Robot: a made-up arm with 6 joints.
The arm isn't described. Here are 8 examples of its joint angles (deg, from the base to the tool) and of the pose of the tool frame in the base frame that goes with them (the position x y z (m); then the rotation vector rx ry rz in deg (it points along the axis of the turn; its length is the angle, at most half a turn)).
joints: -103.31 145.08 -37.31 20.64 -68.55 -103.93
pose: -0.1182 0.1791 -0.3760 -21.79 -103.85 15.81
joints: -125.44 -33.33 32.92 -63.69 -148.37 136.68
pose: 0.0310 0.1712 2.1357 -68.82 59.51 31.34
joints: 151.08 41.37 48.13 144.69 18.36 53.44
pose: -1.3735 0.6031 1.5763 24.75 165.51 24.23
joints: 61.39 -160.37 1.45 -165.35 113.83 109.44
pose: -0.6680 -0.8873 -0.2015 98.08 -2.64 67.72
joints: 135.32 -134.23 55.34 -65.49 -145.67 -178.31
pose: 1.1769 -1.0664 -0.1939 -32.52 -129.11 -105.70
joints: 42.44 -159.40 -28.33 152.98 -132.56 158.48
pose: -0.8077 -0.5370 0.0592 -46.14 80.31 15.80
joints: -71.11 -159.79 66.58 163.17 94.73 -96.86
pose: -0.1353 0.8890 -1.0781 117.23 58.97 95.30
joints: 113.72 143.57 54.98 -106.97 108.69 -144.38
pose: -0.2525 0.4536 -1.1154 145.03 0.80 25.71
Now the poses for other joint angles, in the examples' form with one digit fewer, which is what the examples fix.
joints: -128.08 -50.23 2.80 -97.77 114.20 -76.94
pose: 0.172 0.183 1.789 75.2 143.6 -62.2
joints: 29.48 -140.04 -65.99 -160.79 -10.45 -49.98
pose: -0.464 -0.081 0.443 -96.6 -56.4 -85.4
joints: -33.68 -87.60 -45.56 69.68 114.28 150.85
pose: -0.558 0.302 1.242 56.1 56.7 72.9
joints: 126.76 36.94 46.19 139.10 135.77 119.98
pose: -0.949 1.059 1.676 -102.9 104.1 34.4
